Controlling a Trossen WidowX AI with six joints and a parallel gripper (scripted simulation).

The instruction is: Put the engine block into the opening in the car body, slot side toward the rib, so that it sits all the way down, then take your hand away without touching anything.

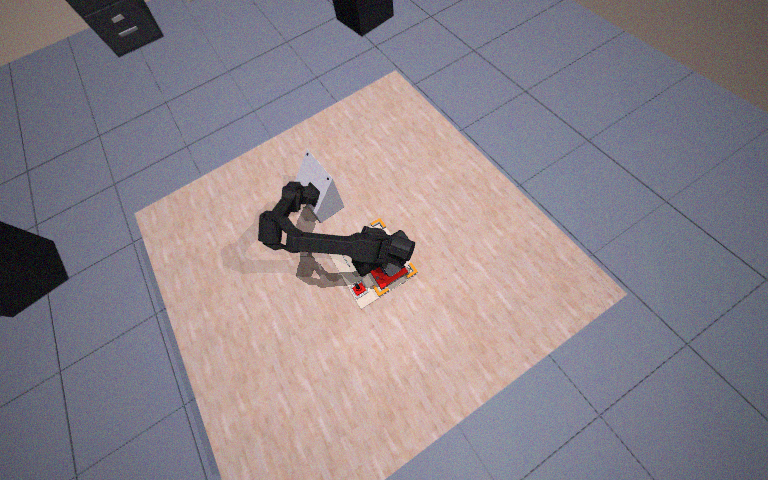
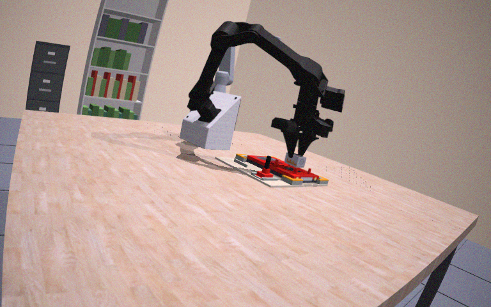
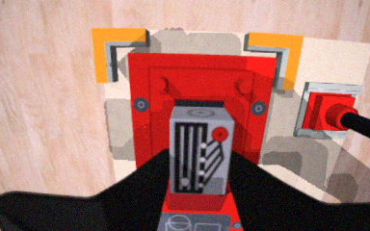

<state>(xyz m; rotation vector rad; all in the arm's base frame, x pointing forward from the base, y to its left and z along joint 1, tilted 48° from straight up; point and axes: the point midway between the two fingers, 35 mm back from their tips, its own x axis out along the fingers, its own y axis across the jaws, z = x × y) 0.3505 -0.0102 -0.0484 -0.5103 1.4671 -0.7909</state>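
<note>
My gripper tip is now 1 cm above the engine block.
</note>
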